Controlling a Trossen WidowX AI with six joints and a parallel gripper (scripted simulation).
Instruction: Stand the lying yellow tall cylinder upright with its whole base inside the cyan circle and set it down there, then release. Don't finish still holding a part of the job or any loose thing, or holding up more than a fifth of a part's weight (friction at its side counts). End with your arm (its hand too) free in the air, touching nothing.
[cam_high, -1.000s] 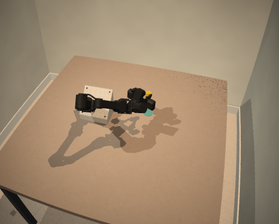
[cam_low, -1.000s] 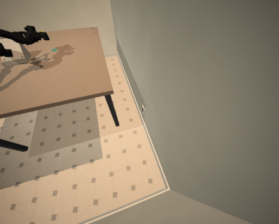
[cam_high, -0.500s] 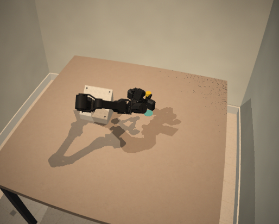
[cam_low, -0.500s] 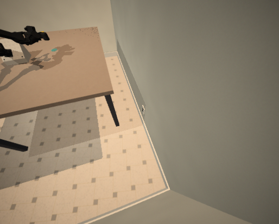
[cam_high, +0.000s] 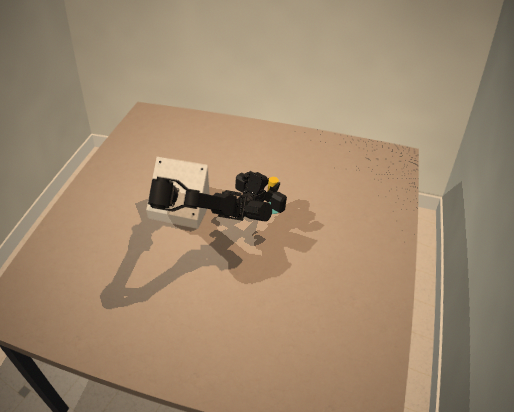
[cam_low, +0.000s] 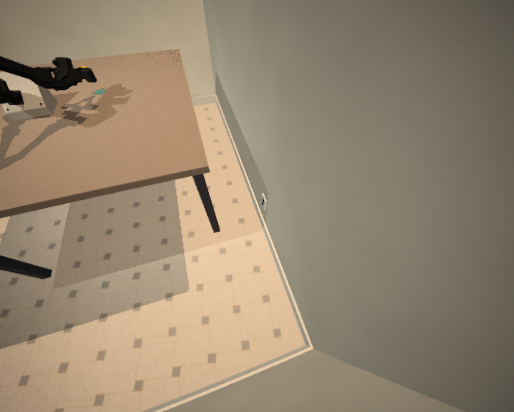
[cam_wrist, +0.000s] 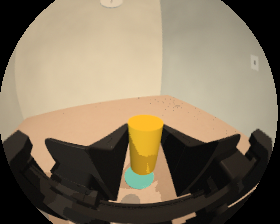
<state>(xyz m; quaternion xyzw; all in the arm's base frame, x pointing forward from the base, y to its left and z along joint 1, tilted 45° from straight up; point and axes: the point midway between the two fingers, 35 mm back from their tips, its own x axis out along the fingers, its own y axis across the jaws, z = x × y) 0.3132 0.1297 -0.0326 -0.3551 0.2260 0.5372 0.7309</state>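
Now: hand 1 cm short of the cyan circle, 3 cm to the right of it and 13 cm above it. Also, from my hand: yellow tall cylinder: 1 cm ahead, 2 cm to the left, 2 cm below.
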